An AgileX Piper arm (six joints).
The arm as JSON. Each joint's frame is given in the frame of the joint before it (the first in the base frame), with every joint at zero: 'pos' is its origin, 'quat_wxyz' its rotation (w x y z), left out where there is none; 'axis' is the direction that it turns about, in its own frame. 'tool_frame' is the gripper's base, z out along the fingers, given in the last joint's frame.
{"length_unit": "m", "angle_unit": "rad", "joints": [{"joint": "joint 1", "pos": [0.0, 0.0, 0.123], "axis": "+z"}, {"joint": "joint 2", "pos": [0.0, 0.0, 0.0], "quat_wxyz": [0.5, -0.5, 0.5, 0.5], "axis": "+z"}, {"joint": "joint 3", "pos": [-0.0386, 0.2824, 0.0], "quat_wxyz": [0.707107, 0.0, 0.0, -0.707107], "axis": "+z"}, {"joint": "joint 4", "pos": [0.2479, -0.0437, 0.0], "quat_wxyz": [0.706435, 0.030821, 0.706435, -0.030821], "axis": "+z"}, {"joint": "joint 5", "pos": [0.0, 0.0, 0.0], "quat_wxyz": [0.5, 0.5, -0.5, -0.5], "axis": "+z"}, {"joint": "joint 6", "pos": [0.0, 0.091, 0.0], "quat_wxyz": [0.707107, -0.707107, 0.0, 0.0], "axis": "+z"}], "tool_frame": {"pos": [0.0, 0.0, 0.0], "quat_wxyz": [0.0, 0.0, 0.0, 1.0]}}
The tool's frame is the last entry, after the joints.
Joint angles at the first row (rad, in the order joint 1, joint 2, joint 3, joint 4, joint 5, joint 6):
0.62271, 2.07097, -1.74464, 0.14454, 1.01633, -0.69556
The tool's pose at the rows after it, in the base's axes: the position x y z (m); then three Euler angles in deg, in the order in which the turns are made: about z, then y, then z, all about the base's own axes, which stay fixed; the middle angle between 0 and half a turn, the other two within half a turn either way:
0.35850 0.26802 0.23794 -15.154 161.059 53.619
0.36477 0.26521 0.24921 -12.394 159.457 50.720
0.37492 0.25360 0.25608 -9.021 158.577 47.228
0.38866 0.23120 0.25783 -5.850 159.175 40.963
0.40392 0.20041 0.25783 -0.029 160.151 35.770
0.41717 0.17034 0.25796 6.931 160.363 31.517
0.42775 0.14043 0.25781 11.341 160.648 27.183
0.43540 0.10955 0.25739 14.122 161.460 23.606
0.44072 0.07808 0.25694 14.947 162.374 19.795
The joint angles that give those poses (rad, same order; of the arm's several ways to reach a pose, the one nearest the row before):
0.62157, 2.07095, -1.78386, 0.11538, 1.05829, -0.61951
0.60937, 2.07010, -1.82398, 0.10928, 1.06834, -0.52822
0.57672, 2.06917, -1.84777, 0.10191, 1.07528, -0.43711
0.52299, 2.06918, -1.85610, 0.07662, 1.08878, -0.31736
0.44859, 2.06919, -1.85825, 0.06643, 1.10645, -0.19576
0.37590, 2.06918, -1.85921, 0.06504, 1.11094, -0.07216
0.30598, 2.06917, -1.85920, 0.06190, 1.11546, 0.01159
0.23515, 2.06918, -1.85921, 0.06189, 1.12990, 0.05219
0.16425, 2.06916, -1.85917, 0.05995, 1.14579, 0.06323

